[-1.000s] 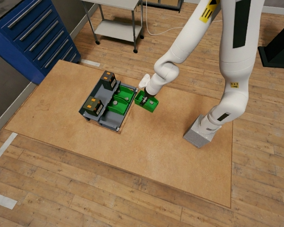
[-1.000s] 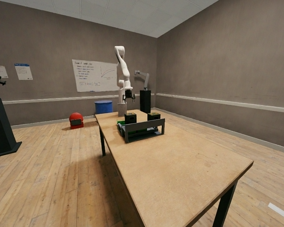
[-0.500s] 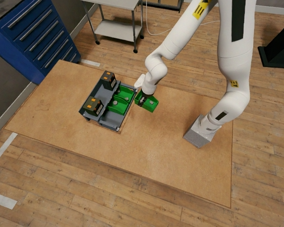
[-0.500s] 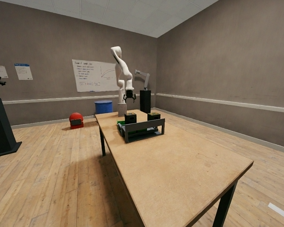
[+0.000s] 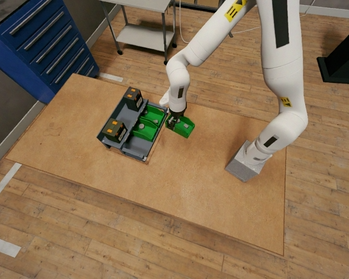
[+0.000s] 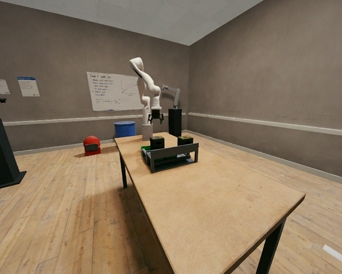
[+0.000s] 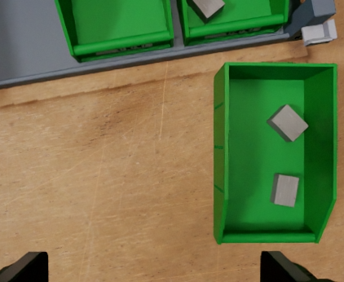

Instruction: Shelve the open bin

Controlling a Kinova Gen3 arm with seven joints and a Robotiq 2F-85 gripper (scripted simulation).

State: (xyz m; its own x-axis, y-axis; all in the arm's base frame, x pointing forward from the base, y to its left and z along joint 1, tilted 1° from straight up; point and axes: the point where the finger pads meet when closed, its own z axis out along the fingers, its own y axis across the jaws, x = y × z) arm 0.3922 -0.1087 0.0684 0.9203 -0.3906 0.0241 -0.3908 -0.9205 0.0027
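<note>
Right now my hand is 250 mm above the grey part, 150 mm to the left of it and 20 mm short of it. Also, from my hand: grey shelf (260 mm ahead, 190 mm below, 50 mm to the right).
</note>
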